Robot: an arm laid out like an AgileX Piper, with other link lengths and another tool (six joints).
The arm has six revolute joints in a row. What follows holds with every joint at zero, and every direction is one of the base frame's. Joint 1 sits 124.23 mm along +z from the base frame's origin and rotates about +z. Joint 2 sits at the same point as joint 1 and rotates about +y. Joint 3 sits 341.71 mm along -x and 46.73 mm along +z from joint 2 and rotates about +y. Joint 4 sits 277.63 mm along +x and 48.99 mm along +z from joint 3 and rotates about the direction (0.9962, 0, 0.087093). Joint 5 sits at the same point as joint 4 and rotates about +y. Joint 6 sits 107.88 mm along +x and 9.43 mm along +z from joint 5 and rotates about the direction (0.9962, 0, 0.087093). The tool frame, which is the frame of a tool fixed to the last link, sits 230.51 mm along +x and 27.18 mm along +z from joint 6; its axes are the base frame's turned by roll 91.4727, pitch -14.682 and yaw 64.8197 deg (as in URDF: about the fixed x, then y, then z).
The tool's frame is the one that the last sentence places.
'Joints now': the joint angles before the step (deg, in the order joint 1, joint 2, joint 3, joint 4, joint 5, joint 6). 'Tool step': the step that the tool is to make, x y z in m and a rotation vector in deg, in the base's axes. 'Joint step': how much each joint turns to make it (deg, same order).
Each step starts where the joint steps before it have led.
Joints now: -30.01 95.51 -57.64 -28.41 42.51 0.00
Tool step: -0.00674 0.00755 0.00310 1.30 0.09 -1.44
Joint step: 0.00 -0.97 -0.20 2.00 1.98 -0.44
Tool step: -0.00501 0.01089 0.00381 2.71 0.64 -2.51
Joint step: 0.00 0.00 -2.36 3.72 4.35 -1.02
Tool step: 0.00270 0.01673 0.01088 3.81 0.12 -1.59
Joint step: 0.00 -0.01 -4.10 5.32 5.72 -2.75
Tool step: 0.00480 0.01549 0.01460 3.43 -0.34 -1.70
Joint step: 0.00 0.01 -4.34 4.32 5.64 -1.41
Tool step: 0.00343 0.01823 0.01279 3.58 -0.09 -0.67
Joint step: 0.00 0.00 -3.69 3.93 5.22 -1.60
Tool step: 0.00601 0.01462 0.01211 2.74 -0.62 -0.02
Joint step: 0.00 0.00 -3.04 3.10 3.75 -1.31
